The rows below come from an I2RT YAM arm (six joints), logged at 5 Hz.
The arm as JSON. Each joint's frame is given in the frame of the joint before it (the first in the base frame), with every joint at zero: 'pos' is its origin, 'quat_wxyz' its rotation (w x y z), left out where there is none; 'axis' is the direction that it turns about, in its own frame. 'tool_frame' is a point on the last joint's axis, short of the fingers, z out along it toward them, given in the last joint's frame.
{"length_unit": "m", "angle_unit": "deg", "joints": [
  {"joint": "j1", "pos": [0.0, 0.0, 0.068], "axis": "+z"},
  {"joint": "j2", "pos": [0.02, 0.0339, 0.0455], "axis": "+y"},
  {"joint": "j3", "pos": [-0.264, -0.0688, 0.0], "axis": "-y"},
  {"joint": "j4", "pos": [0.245, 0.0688, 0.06], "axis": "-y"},
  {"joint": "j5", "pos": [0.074, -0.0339, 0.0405], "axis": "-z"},
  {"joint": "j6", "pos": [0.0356, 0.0, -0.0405], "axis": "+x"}
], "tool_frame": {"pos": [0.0, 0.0, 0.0], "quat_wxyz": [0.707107, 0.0, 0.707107, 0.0]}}
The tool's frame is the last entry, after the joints.
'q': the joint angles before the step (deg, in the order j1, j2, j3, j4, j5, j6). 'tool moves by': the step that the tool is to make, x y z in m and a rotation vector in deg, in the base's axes. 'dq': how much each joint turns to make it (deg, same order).
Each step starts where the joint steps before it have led.
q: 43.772 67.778 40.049 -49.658 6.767 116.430
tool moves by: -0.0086 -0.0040 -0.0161 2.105 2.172 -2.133
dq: 0.505 -1.023 -4.318 2.881 -2.386 3.241
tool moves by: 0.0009 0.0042 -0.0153 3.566 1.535 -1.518
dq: 0.129 1.858 -2.723 5.859 -3.167 2.414
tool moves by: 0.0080 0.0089 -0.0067 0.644 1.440 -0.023
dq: -0.038 4.286 1.080 2.624 -1.432 0.320
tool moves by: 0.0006 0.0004 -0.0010 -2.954 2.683 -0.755
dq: 0.030 2.087 1.529 -3.426 0.379 0.726
